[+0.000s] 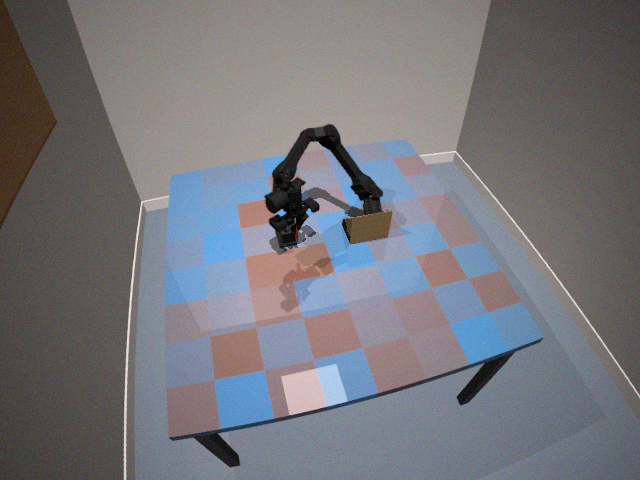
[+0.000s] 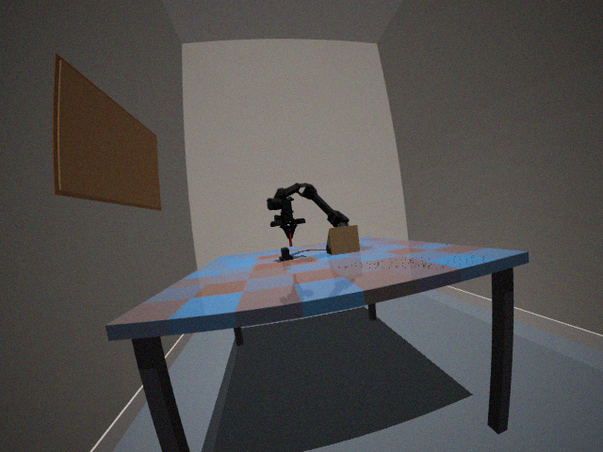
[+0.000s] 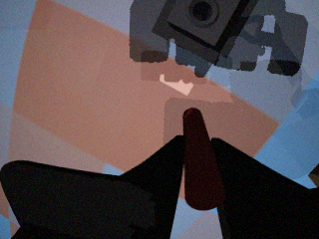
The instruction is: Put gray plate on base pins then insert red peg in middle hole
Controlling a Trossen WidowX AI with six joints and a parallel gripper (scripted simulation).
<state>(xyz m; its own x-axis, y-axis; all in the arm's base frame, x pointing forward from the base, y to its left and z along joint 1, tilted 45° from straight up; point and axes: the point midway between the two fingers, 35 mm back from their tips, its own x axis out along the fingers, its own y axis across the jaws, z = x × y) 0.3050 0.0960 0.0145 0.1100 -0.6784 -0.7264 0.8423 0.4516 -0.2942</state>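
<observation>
The gray plate lies 4 cm ahead of my gripper tip, 9 cm to the right of it and 7 cm below it. The rest, counted from my gripper tip: dark base 4 cm ahead, 9 cm to the right, 11 cm below; then red peg right at my gripper tip.
</observation>
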